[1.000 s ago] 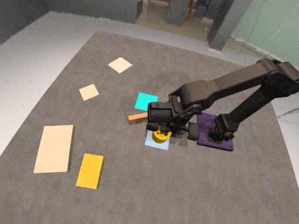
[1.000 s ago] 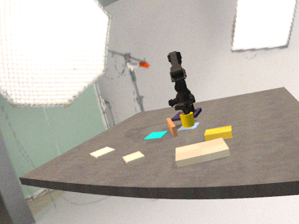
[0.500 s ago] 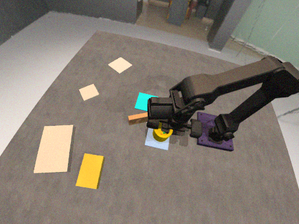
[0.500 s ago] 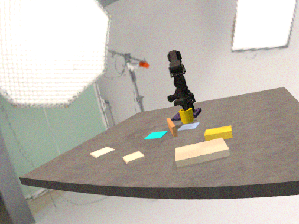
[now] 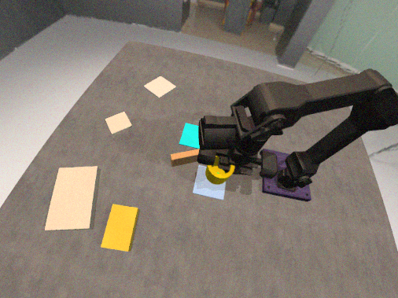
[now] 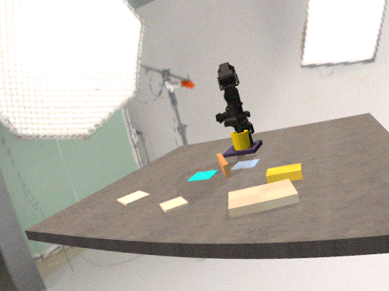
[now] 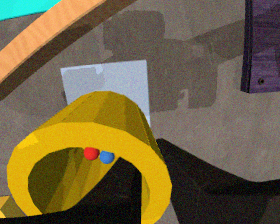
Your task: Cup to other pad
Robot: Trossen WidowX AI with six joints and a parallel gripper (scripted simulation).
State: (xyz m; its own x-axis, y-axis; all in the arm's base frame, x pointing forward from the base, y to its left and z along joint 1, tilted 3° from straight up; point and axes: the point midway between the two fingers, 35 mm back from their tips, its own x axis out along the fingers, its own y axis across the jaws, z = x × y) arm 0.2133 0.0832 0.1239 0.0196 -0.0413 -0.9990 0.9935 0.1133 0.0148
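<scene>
Now: the cyan pad 150 mm to the right of my gripper tip, 130 mm ahead of it and 110 mm below it. From my gripper tip the other things lie so: large cream block: 400 mm ahead, 200 mm to the left, 90 mm below; then yellow cup: 20 mm ahead; then orange bar: 90 mm below, 80 mm ahead, 70 mm to the right.
</scene>
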